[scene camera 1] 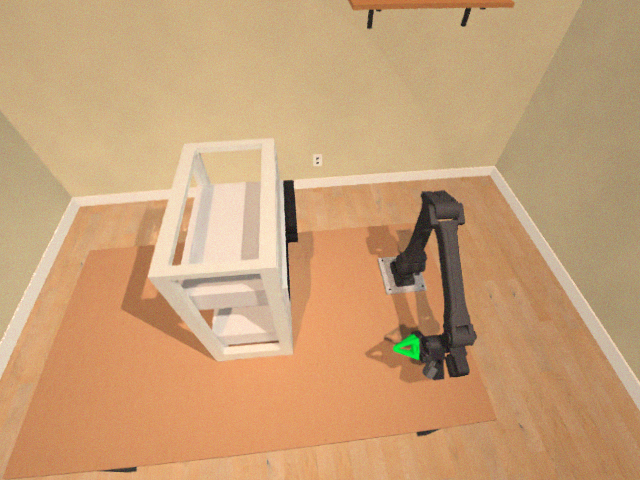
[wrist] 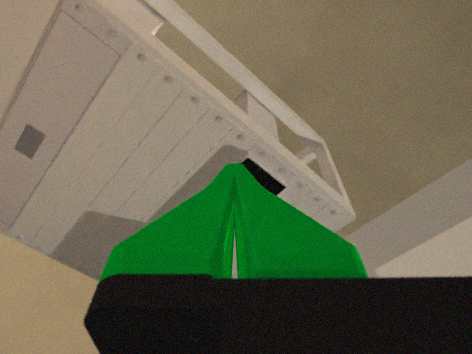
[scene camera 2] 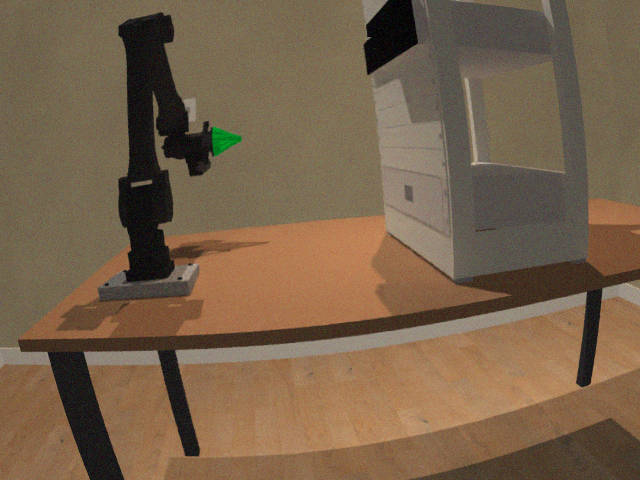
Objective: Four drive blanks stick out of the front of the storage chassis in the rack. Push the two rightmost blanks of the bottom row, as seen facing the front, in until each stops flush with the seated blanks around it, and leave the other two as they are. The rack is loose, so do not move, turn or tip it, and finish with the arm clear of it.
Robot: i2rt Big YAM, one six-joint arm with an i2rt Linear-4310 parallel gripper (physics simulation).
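Where they show: gripper, between the fingertips: (scene camera 1: 393, 348) (wrist: 234, 176) (scene camera 2: 241, 138); arm's base, origin of its link: (scene camera 1: 401, 274) (scene camera 2: 151, 274).
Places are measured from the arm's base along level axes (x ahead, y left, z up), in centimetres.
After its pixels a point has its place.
Note:
The storage rack (scene camera 1: 268, 206) {x 52.8, y 8.9, z 60.9 cm} (scene camera 2: 460, 206) {x 51.1, y -21.9, z 10.1 cm} (wrist: 307, 192) {x 51.6, y 26.4, z 49.6 cm} stands upright, a pale frame on the table. Black drive fronts (scene camera 1: 290, 211) {x 47.0, y -3.0, z 45.2 cm} (scene camera 2: 390, 49) {x 45.5, y -11.5, z 36.8 cm} (wrist: 265, 177) {x 50.0, y 24.5, z 41.3 cm} are high on its front face. In scene camera 1 a thick black block stands out from the far part of that face, and in scene camera 2 a notch shows at its left edge. Single blanks cannot be told apart. In the wrist view my fingers hide most of the black fronts. My gripper (scene camera 1: 395, 348) {x 19.9, y 39.5, z 23.7 cm} (scene camera 2: 239, 138) {x 19.9, y 39.5, z 23.7 cm} (wrist: 234, 176) {x 19.9, y 39.5, z 23.7 cm} is shut and empty, its green tips well away from the rack front and touching nothing.
Pale panels (scene camera 2: 408, 129) {x 50.4, y -0.9, z 22.4 cm} (wrist: 125, 125) {x 51.1, y 16.3, z 20.0 cm} fill the rack face below the drives. A larger panel with a grey square (scene camera 2: 408, 193) {x 50.5, y 3.5, z 9.8 cm} (wrist: 30, 141) {x 50.5, y 3.5, z 10.0 cm} is near the bottom. The arm's base plate (scene camera 1: 386, 281) {x 7.9, y 2.7, z -0.1 cm} (scene camera 2: 144, 295) {x 0.0, y -9.6, z -1.5 cm} is on the tabletop (scene camera 1: 206, 413) {x 84.1, y 44.8, z -1.9 cm} (scene camera 2: 289, 289) {x 25.2, y -12.4, z -1.9 cm}, facing the rack. A wall shelf (scene camera 1: 431, 4) is higher up.

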